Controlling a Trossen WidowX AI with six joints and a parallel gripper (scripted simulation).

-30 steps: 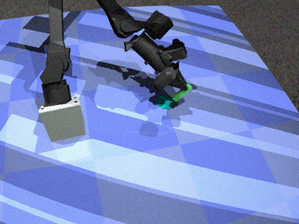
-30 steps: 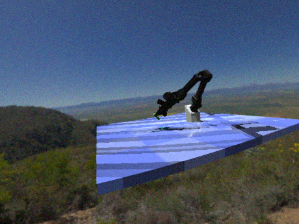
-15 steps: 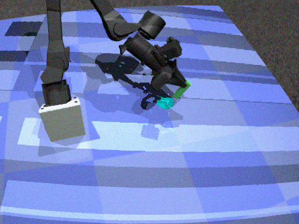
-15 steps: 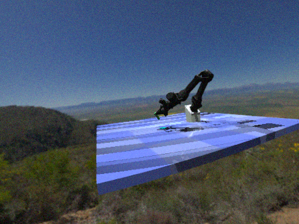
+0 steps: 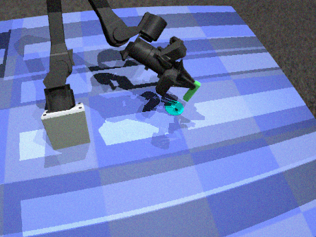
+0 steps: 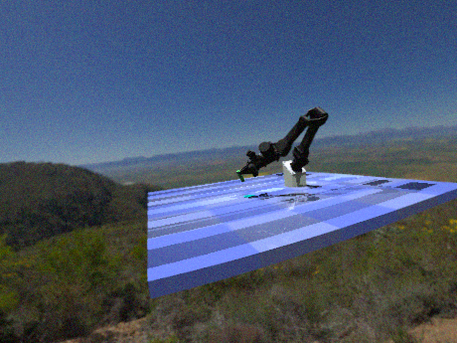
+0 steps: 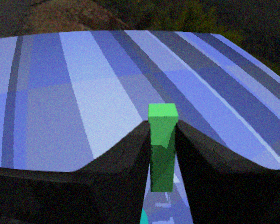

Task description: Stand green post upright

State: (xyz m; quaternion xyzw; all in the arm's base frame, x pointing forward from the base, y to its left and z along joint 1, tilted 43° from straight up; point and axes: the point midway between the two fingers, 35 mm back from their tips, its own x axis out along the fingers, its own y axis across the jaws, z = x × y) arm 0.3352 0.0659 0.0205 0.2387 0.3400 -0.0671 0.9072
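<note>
Now: gripper tip 130 mm above the cyan circle, 40 mm past it and 20 mm to the right of it. The rest, counted from my gripper tip: green post (20 mm below, 10 mm behind).
</note>
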